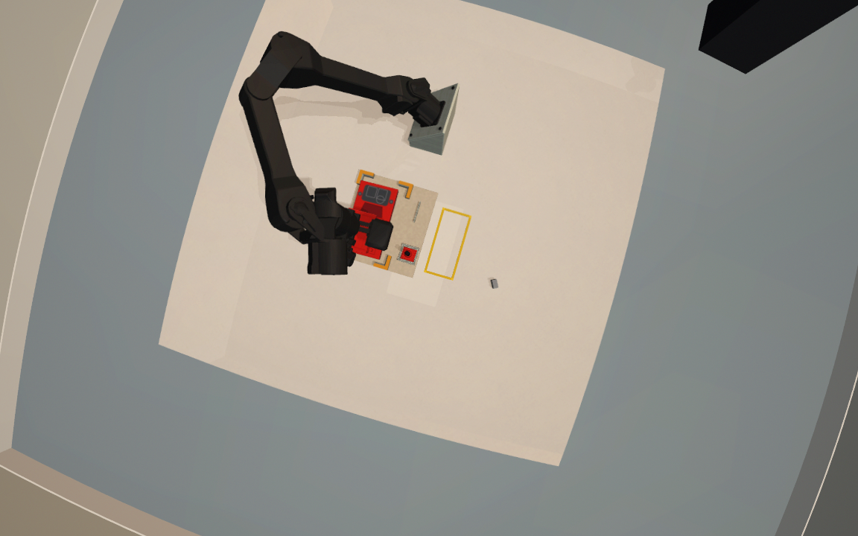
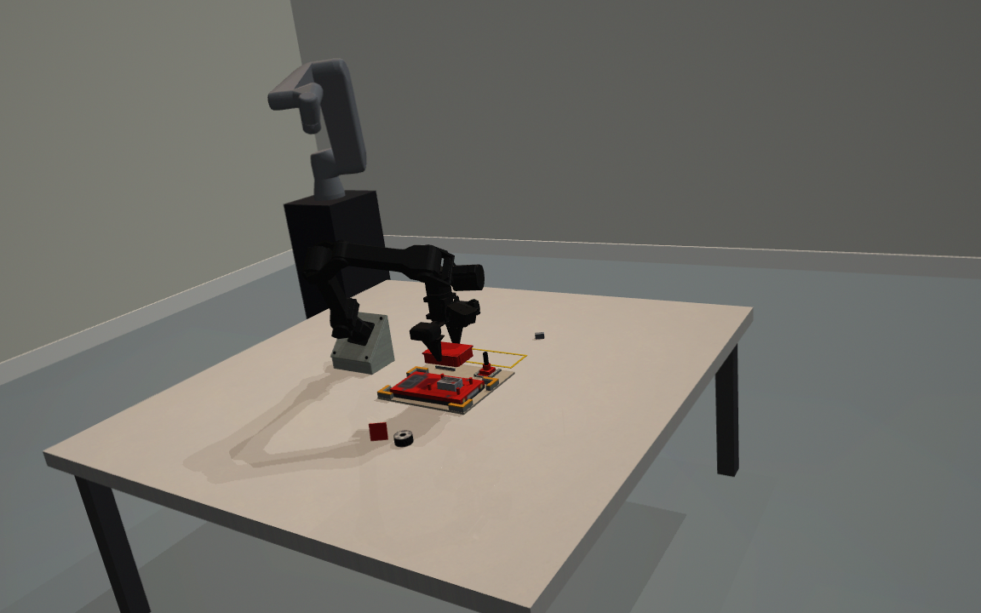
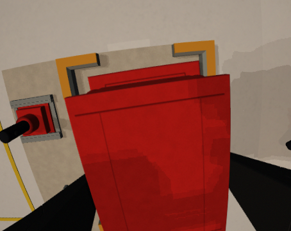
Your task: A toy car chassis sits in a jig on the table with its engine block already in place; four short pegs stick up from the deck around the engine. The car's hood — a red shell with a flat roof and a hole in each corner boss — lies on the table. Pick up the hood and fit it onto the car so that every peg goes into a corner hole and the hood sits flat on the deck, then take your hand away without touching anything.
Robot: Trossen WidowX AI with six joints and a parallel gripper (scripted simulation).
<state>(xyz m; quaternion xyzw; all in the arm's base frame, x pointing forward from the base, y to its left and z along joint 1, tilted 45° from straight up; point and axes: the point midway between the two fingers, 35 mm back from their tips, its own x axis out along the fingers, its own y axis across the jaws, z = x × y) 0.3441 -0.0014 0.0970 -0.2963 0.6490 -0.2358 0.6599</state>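
Now: the grey engine block 8 cm below my gripper tip and 1 cm behind it. Round my gripper tip: red hood 1 cm above; then grey holder 12 cm to the left, 7 cm below, 1 cm ahead; then wheel 22 cm to the right, 10 cm below, 3 cm ahead.
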